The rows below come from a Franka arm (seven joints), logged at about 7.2 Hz.
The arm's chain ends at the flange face. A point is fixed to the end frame.
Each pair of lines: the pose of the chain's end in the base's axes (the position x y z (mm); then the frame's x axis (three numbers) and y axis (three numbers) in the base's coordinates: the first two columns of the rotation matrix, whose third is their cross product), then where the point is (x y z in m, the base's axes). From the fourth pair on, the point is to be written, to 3 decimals.
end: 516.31 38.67 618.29 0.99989 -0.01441 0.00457 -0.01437 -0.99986 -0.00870
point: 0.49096 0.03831 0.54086
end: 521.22 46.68 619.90 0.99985 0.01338 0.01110 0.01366 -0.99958 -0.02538
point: 0.49637 0.04691 0.54231
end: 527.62 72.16 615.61 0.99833 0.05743 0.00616 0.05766 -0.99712 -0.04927
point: 0.50230 0.07312 0.53818
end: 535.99 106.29 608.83 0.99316 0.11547 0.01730 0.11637 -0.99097 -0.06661
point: 0.511 0.107 0.531
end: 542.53 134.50 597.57 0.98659 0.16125 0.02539 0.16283 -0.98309 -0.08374
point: 0.518 0.136 0.520
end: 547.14 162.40 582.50 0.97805 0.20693 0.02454 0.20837 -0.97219 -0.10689
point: 0.522 0.164 0.505
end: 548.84 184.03 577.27 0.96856 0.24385 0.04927 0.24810 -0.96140 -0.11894
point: 0.526 0.186 0.499
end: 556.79 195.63 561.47 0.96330 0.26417 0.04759 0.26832 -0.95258 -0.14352
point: 0.533 0.199 0.484
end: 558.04 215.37 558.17 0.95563 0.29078 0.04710 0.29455 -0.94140 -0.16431
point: 0.534 0.220 0.481
